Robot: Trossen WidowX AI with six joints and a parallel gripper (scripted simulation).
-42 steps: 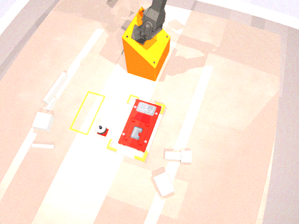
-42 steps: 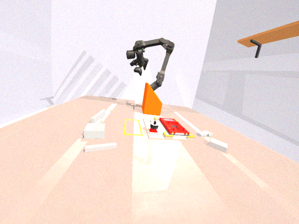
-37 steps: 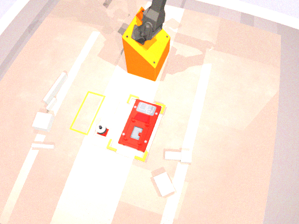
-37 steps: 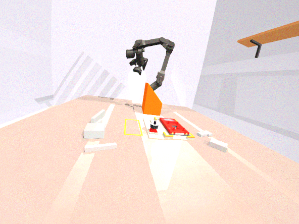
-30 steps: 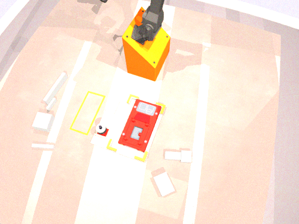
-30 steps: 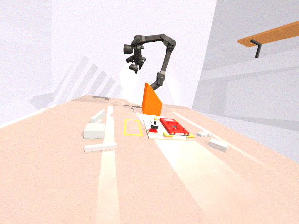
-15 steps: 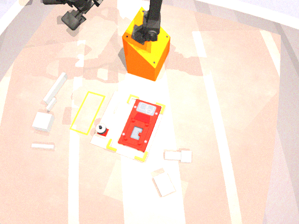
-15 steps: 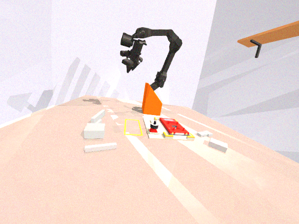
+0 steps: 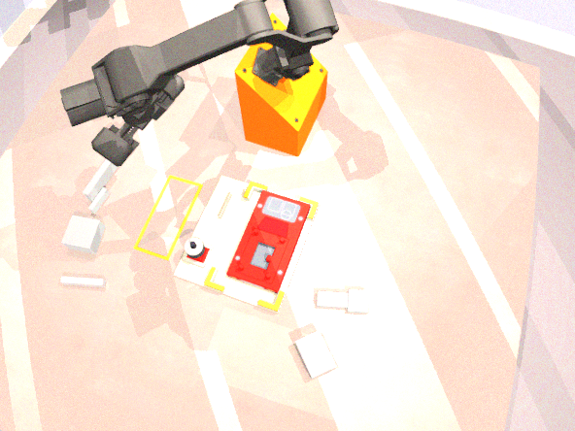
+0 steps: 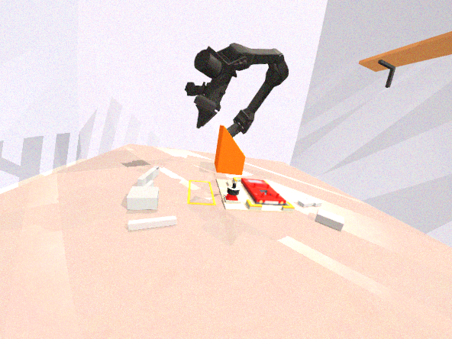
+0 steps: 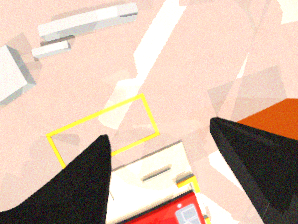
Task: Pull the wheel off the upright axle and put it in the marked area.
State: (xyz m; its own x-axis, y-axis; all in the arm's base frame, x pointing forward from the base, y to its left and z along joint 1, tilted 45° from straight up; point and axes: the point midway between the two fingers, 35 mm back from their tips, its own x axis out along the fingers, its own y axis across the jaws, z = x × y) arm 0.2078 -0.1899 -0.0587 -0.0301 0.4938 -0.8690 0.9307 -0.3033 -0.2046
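Now: the wheel 14 cm ahead of my gripper tip, 11 cm to the left of it and 18 cm below it.
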